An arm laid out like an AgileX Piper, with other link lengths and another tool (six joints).
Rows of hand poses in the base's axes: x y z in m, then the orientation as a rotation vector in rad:
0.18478 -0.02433 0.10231 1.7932 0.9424 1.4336
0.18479 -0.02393 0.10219 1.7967 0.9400 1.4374
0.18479 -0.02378 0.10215 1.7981 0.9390 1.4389
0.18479 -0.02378 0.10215 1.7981 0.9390 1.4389
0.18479 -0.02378 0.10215 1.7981 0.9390 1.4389
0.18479 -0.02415 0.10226 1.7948 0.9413 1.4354
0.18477 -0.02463 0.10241 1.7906 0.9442 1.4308
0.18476 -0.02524 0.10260 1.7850 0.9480 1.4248
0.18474 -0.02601 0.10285 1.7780 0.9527 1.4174
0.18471 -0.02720 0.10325 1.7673 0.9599 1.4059
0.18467 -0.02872 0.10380 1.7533 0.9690 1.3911
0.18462 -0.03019 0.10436 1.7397 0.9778 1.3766
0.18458 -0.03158 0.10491 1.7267 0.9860 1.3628
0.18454 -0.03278 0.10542 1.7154 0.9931 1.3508
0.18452 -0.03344 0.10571 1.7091 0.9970 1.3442
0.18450 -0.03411 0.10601 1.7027 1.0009 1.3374
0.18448 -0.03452 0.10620 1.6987 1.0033 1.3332
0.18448 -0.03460 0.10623 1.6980 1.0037 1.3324
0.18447 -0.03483 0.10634 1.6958 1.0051 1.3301
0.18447 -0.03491 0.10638 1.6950 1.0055 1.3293
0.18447 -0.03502 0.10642 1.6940 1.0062 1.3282
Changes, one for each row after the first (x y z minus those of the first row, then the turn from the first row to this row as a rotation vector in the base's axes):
0.00001 0.00040 -0.00012 0.0050 0.0000 0.0004
0.00001 0.00055 -0.00016 0.0070 0.0000 0.0005
0.00001 0.00055 -0.00016 0.0070 0.0000 0.0005
0.00001 0.00055 -0.00016 0.0070 0.0000 0.0005
0.00001 0.00018 -0.00005 0.0023 0.0000 0.0002
-0.00001 -0.00030 0.00010 -0.0037 0.0000 -0.0003
-0.00002 -0.00091 0.00029 -0.0116 0.0000 -0.0009
-0.00004 -0.00168 0.00054 -0.0214 0.0000 -0.0016
-0.00007 -0.00287 0.00094 -0.0365 0.0001 -0.0027
-0.00011 -0.00439 0.00149 -0.0561 0.0000 -0.0041
-0.00016 -0.00586 0.00205 -0.0752 0.0001 -0.0055
-0.00020 -0.00725 0.00260 -0.0934 0.0001 -0.0069
-0.00024 -0.00845 0.00311 -0.1092 0.0001 -0.0081
-0.00026 -0.00911 0.00340 -0.1179 0.0001 -0.0087
-0.00028 -0.00978 0.00370 -0.1268 0.0001 -0.0094
-0.00030 -0.01019 0.00389 -0.1324 0.0001 -0.0098
-0.00030 -0.01027 0.00392 -0.1334 0.0001 -0.0100
-0.00031 -0.01050 0.00403 -0.1364 0.0001 -0.0101
-0.00031 -0.01058 0.00407 -0.1375 0.0001 -0.0103
-0.00031 -0.01069 0.00411 -0.1389 0.0001 -0.0103

